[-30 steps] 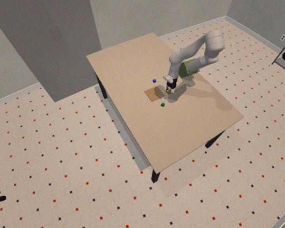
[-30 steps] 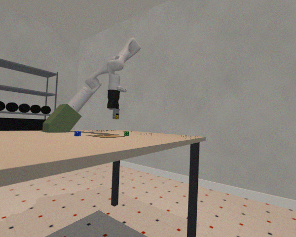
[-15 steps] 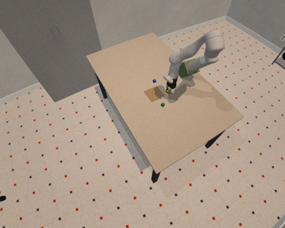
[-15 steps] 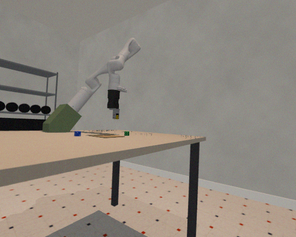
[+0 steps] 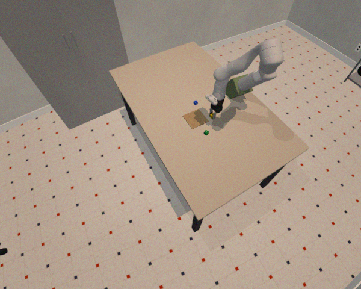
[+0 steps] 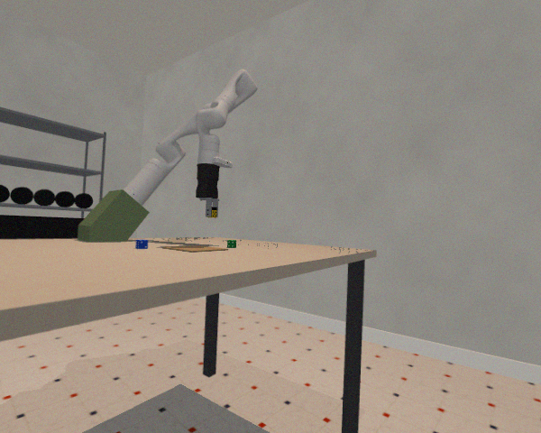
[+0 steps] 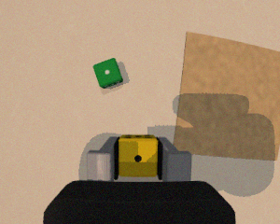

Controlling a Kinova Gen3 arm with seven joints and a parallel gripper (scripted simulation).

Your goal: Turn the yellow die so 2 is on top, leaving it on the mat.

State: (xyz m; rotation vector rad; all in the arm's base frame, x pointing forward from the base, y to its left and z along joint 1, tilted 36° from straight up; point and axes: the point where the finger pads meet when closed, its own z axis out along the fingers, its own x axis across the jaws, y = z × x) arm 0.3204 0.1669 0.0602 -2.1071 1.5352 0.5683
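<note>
My hand is 12 cm above the brown mat, 10 cm to the left of it and 8 cm short of it. From my hand the other things lie so: blue die (24 cm to the right, 11 cm below, 2 cm ahead); then yellow die (1 cm below); then green die (11 cm below, 6 cm ahead, 5 cm to the left).
</note>
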